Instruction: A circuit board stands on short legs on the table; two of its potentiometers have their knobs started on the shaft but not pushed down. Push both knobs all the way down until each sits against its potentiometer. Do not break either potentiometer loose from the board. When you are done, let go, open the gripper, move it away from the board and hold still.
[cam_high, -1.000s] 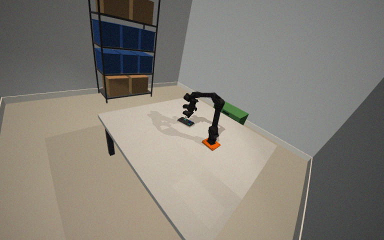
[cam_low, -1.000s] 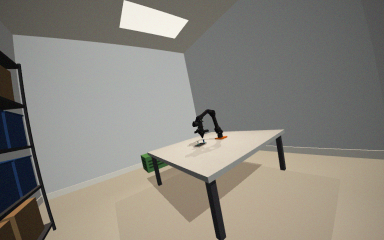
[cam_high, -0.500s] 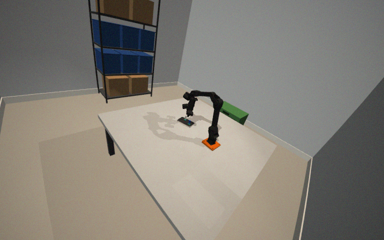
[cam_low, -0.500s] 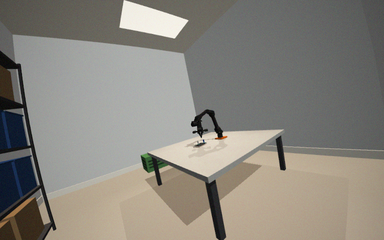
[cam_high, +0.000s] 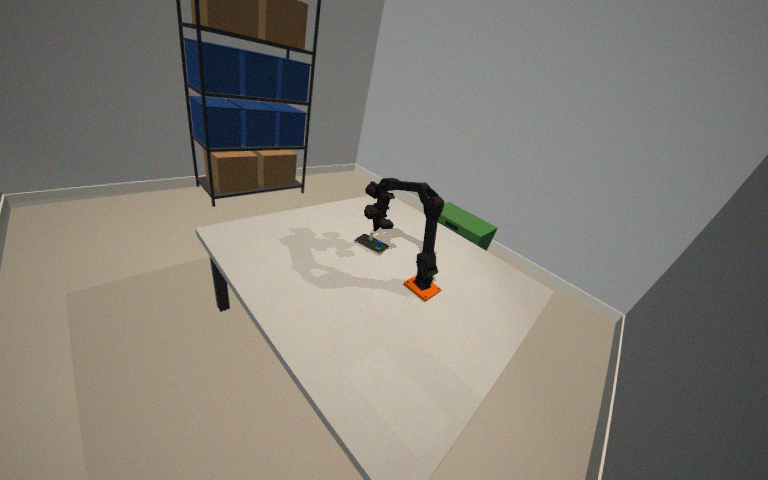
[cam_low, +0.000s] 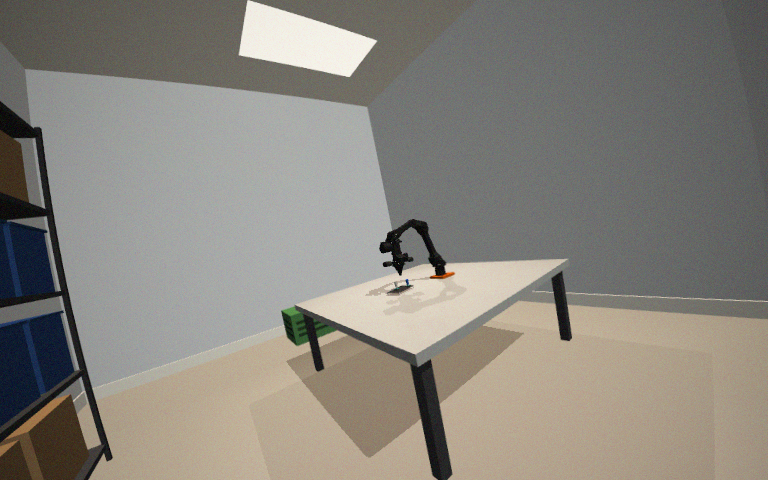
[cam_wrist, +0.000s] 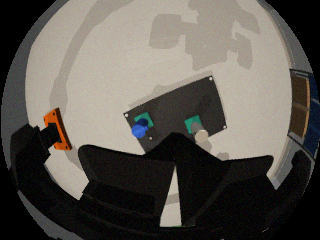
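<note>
The white knob is 40 mm ahead of my gripper tip, 20 mm to the right of it and 50 mm below it. From my gripper tip the other things lie so: blue knob (40 mm behind, 10 mm to the right, 50 mm below).
</note>
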